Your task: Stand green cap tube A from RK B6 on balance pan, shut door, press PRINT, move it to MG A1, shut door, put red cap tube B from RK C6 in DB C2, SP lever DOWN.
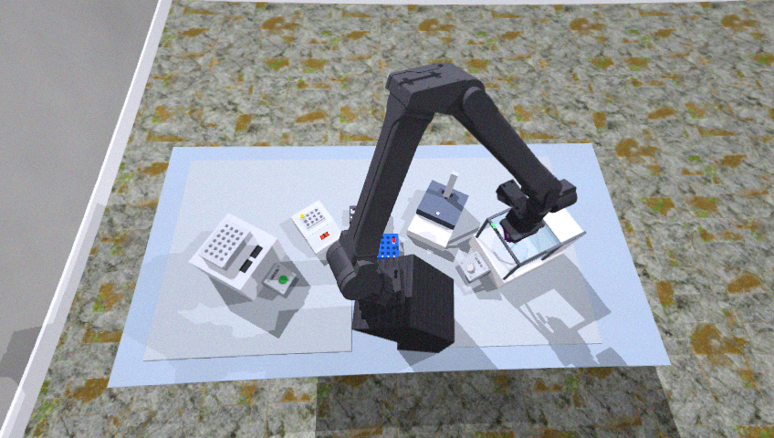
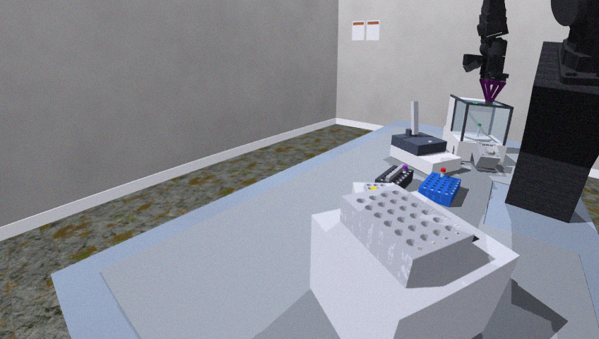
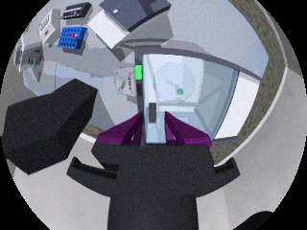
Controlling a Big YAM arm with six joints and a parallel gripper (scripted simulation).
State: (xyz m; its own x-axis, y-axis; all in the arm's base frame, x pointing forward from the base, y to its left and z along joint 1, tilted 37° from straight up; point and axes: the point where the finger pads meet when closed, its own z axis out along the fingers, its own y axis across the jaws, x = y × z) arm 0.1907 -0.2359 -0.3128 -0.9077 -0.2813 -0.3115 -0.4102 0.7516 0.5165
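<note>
Now: the balance door 20 mm to the right of my hand, 20 mm below it and 10 mm ahead of it. Round my hand: white print key 160 mm below, 80 mm to the left, 40 mm behind; SP lever 230 mm ahead, 130 mm to the left, 90 mm below; round pan 150 mm below, 50 mm to the right, 20 mm ahead.
</note>
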